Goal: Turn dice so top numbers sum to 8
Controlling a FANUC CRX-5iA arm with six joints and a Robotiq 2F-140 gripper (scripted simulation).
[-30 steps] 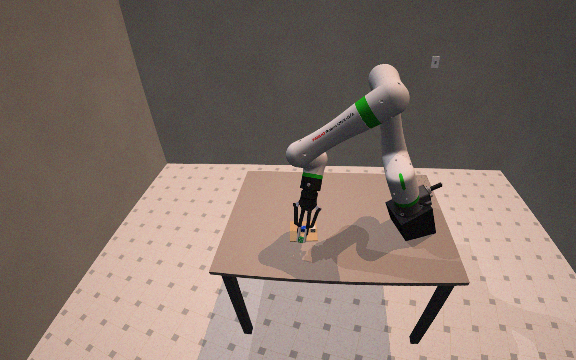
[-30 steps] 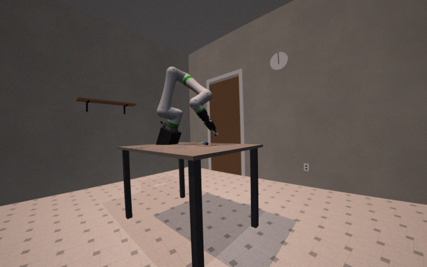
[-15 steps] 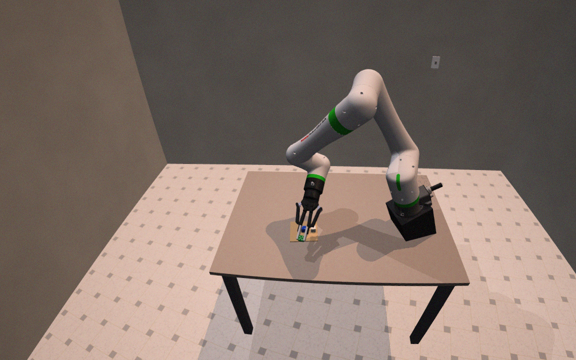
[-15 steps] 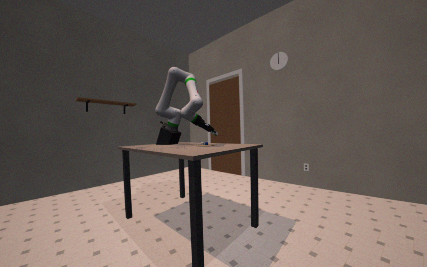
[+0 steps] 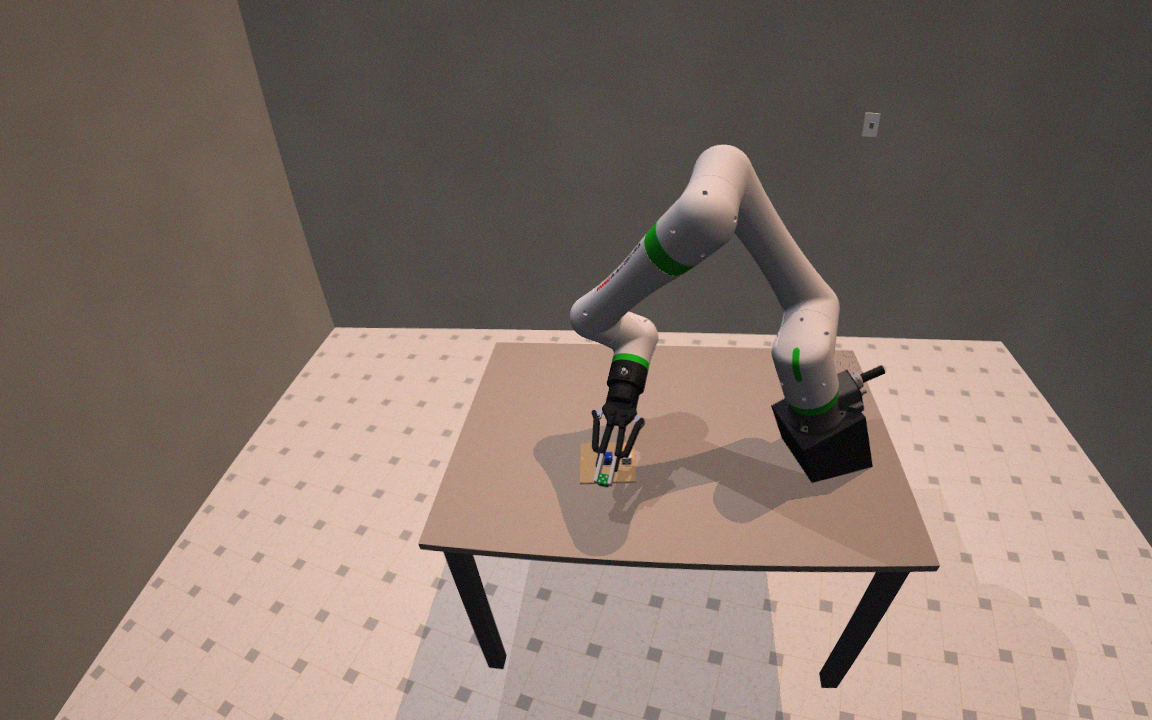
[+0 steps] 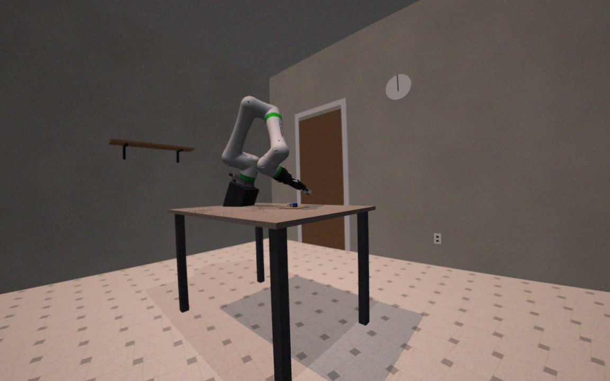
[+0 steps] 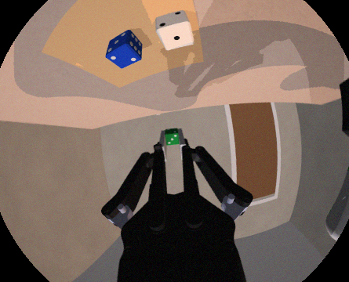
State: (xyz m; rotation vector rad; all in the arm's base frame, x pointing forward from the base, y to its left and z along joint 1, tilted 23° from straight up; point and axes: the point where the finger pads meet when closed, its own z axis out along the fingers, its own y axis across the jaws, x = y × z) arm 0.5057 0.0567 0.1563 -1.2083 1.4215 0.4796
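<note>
Now: the blue die 12 cm to the right of my hand, 9 cm below it and 1 cm behind it. The rest, counted from my hand: mat (12 cm to the right, 11 cm below, 1 cm behind); green die (2 cm to the left, 1 cm below, 1 cm ahead); white die (12 cm to the right, 9 cm below, 6 cm behind).
</note>
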